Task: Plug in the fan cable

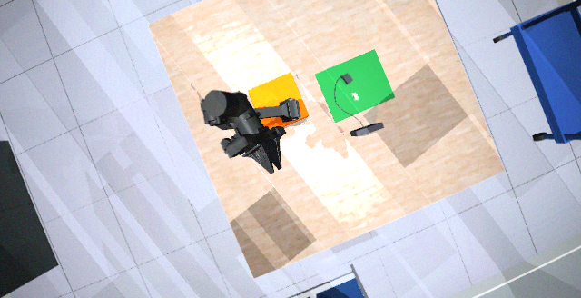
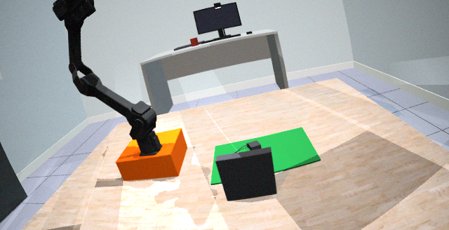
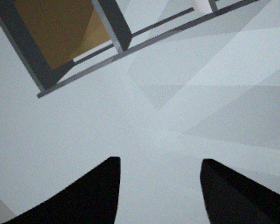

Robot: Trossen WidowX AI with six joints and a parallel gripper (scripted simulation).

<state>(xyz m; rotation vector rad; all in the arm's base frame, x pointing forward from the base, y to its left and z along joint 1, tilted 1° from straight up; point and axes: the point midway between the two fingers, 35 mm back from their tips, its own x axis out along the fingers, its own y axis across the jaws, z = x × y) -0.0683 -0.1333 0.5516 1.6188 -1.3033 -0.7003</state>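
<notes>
My gripper tip is now 62 cm above the black plug, 37 cm short of it and 25 cm to the right of it. From my gripper tip the other things lie so: dark square fan (57 cm below, 38 cm ahead, 2 cm to the left); green board (64 cm below, 40 cm ahead, 21 cm to the left).
</notes>
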